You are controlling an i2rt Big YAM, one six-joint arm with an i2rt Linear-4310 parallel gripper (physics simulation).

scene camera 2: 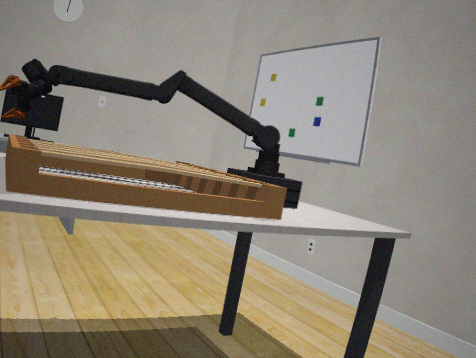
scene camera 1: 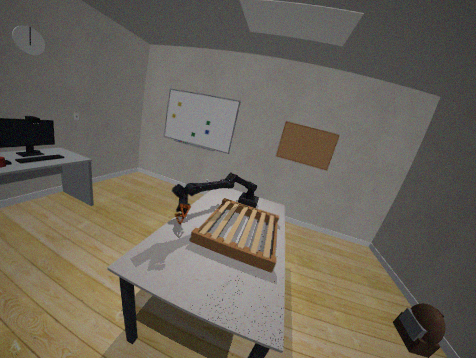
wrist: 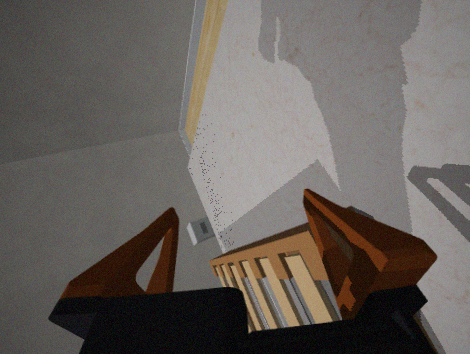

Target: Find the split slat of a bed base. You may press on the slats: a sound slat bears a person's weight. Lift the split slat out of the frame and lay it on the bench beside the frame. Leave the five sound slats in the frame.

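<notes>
The bed frame (scene camera 1: 232,251) (scene camera 2: 150,200) (wrist: 272,248) is a brown wooden box frame standing on the pale bench (scene camera 1: 200,280) (scene camera 2: 340,220) (wrist: 245,160). Several pale slats (scene camera 1: 259,233) (scene camera 2: 150,168) (wrist: 306,285) lie side by side across it, all seated in the frame. No crack shows on any slat, so I cannot tell which is split. My gripper (scene camera 1: 181,216) (scene camera 2: 5,101) (wrist: 238,204) has orange fingers spread wide, open and empty. It hangs above the bench, off the frame's left side in the scene camera 1 view, touching no slat. The gripper body hides part of the slats in the wrist view.
The arm's base (scene camera 1: 248,199) (scene camera 2: 267,181) stands on the bench at the far end of the frame. The arm reaches along the frame's side. A desk (scene camera 1: 75,162) with a monitor (scene camera 1: 30,134) stands apart at the left. A brown rounded object (scene camera 1: 431,325) is at lower right.
</notes>
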